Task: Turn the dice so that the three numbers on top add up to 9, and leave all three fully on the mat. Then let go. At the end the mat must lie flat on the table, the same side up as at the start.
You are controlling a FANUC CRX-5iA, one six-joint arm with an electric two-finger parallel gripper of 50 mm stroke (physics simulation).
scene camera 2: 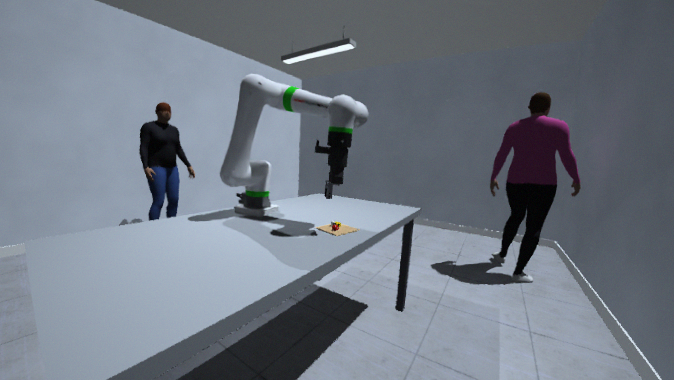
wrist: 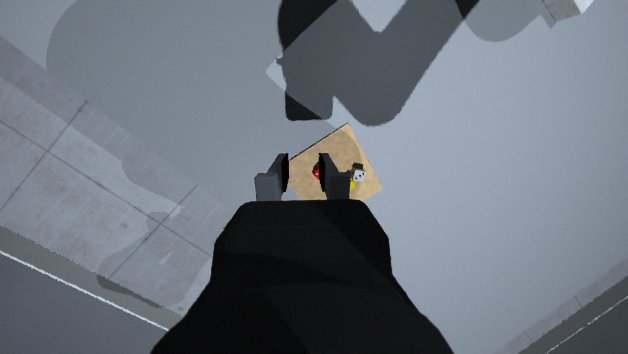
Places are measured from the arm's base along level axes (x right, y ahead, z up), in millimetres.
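Pixels of known places: gripper, fingertip midpoint: (scene camera 2: 327,197) (wrist: 303,165); arm's base at its link origin: (scene camera 2: 257,205).
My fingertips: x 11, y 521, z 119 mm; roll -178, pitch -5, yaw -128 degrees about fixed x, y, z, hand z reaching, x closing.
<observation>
Ahead of a thing's pixels: the offset from my fingertips to its top centre. Level surfaces: height alone.
The tan square mat {dx -87, dy -12, dz -149 mm} (scene camera 2: 350,230) (wrist: 342,142) lies flat on the table. A red die {dx -59, dy -2, dz -129 mm} (scene camera 2: 335,228) (wrist: 316,173), a yellow die {dx -106, dy -27, dz -129 mm} (scene camera 2: 338,224) (wrist: 352,185) and a white die {dx -105, dy -51, dz -129 mm} (scene camera 2: 333,222) (wrist: 359,175) are on it. In the wrist view the right finger hides part of the red and yellow dice, and their top numbers cannot be read. The white die shows dark pips, too small to count surely. Yellow and white are close together; whether they touch is unclear. My gripper (scene camera 2: 328,196) (wrist: 303,165) is open and empty, high above the mat.
The grey table {dz -153 mm} (scene camera 2: 150,290) (wrist: 475,200) carries the robot's base (scene camera 2: 256,207) behind and left of the mat. The table's edge runs near the mat. The arm's shadow falls beside the mat. One person stands behind the table at the left, another on the floor at the right.
</observation>
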